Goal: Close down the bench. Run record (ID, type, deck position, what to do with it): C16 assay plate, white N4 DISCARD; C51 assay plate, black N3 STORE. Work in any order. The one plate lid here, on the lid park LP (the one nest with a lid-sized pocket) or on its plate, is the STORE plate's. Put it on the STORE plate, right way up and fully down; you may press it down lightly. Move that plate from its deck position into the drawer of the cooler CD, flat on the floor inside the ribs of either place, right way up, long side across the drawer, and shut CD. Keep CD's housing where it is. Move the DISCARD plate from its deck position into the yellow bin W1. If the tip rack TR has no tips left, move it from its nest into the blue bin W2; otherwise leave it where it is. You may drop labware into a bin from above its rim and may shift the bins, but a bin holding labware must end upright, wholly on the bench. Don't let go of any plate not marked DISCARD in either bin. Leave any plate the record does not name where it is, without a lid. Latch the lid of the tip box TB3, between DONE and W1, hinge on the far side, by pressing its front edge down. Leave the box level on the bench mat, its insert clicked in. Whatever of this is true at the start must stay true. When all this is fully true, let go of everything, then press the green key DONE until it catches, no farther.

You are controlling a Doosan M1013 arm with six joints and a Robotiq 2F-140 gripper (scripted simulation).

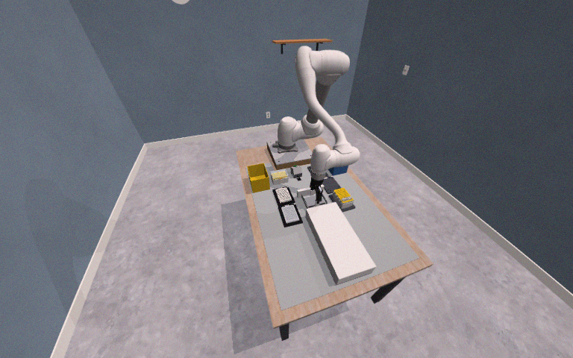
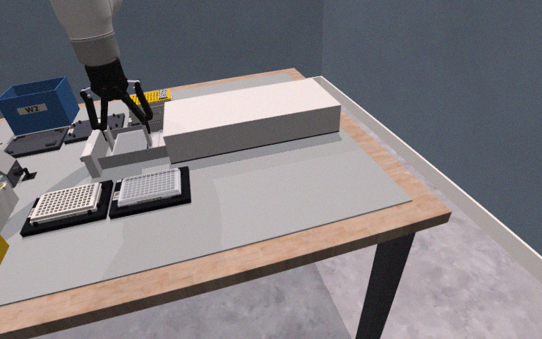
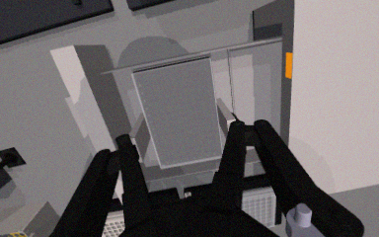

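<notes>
Right now my hand is 1 cm above the grey plate lid. The rest, counted from my hand: cooler drawer: 4 cm ahead, 2 cm below; white cooler CD: 17 cm ahead, 2 cm to the left, 1 cm below; black plate: 2 cm below.
</notes>
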